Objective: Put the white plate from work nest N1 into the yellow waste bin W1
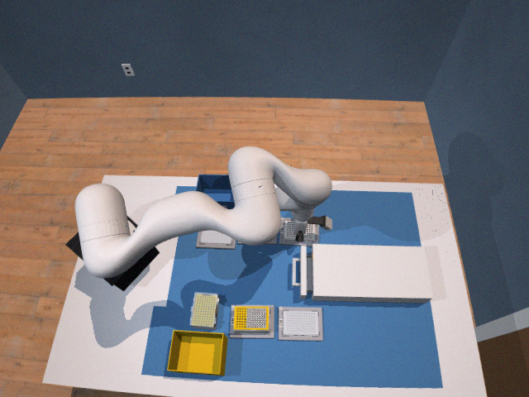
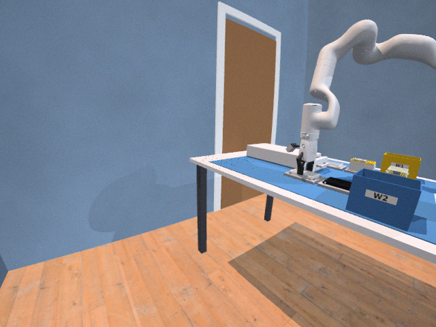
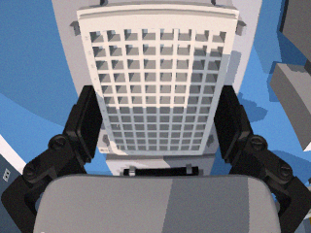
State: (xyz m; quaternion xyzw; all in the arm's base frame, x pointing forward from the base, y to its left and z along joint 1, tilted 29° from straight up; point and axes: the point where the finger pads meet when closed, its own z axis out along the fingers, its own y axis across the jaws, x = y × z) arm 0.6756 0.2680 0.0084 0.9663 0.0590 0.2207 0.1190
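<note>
Now: hand 1 cm above the white plate. Round my hand: black plate (17 cm behind, 2 cm to the right, 1 cm below); then cooler drawer (17 cm to the right, 15 cm ahead, 1 cm below); then grey nest (3 cm below).
</note>
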